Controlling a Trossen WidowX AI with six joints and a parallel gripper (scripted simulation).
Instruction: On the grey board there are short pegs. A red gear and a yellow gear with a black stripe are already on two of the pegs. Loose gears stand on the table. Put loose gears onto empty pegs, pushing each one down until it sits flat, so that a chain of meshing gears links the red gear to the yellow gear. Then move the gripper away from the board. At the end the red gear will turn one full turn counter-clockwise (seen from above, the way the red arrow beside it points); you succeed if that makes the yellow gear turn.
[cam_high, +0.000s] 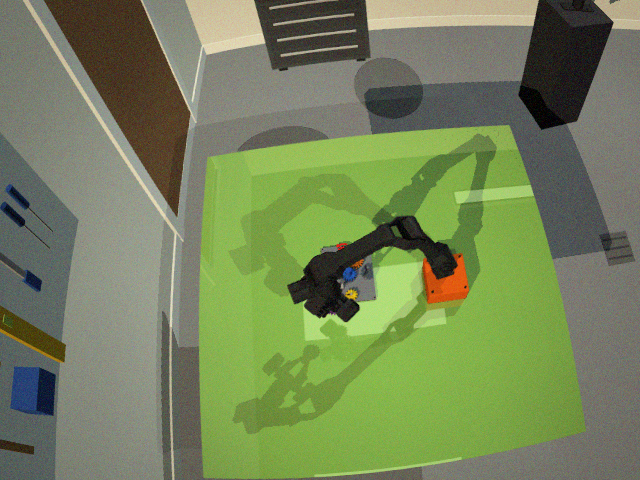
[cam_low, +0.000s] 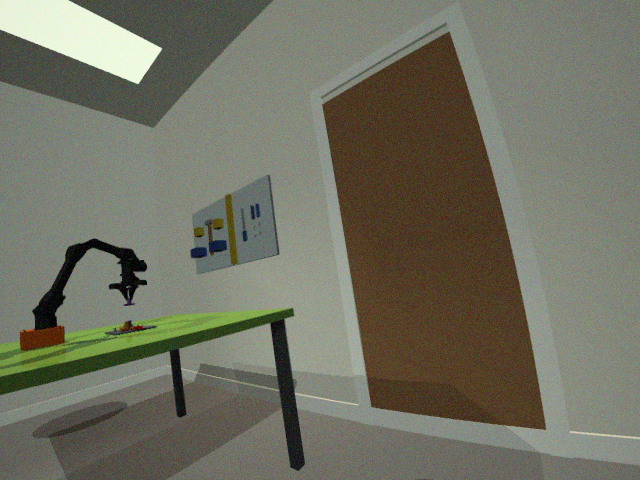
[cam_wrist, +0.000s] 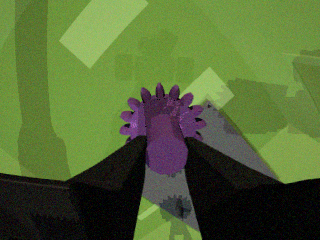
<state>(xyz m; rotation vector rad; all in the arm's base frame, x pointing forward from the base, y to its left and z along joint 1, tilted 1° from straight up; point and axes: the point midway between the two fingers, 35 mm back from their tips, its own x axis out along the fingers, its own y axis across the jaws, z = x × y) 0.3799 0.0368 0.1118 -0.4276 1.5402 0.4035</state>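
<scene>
Right now the yellow gear is 130 mm below my gripper tip, 70 mm to the right of it and 70 mm behind it. Also, from my gripper tip: purple gear (10 mm below); then board (150 mm to the right, 140 mm below, 80 mm behind); then blue gear (140 mm to the right, 120 mm below, 80 mm behind).
</scene>
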